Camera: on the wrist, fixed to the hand. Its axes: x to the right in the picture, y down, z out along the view.
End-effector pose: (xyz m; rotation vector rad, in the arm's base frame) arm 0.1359 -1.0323 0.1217 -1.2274 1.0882 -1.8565
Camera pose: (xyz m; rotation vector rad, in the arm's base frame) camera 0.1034 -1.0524 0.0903 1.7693 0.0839 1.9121
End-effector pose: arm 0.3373 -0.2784 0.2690 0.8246 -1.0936 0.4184
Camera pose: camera 0.3403 -0.2337 0.2899 1.3818 -0.2666 -0.9466
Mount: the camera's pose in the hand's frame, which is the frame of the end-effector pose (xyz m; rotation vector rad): 0.0161 0.0346 -0.0315 -0.0477 -0.0727 -1.5637
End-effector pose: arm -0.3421 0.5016 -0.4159 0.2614 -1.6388 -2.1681
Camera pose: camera -0.3373 0.4593 -0.3906 -1.1290 0.8532 1.7808
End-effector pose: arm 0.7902 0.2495 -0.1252 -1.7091 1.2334 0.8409
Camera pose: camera 0.7631 0.2092 -0.1346 -1.9725 -0.3634 -0.0633
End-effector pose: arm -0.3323 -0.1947 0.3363 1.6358 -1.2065 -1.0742
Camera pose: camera -0.3091 -0.2136 0.3757 -2.4153 -0.3544 1.9384
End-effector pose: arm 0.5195 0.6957 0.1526 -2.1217 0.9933 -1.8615
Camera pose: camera 0.4775 0.6697 0.1550 1.9235 0.6423 1.1750
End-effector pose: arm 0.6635 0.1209 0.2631 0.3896 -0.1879 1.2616
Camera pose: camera 0.6331 0.1560 0.2460 0.3873 0.0549 -0.2961
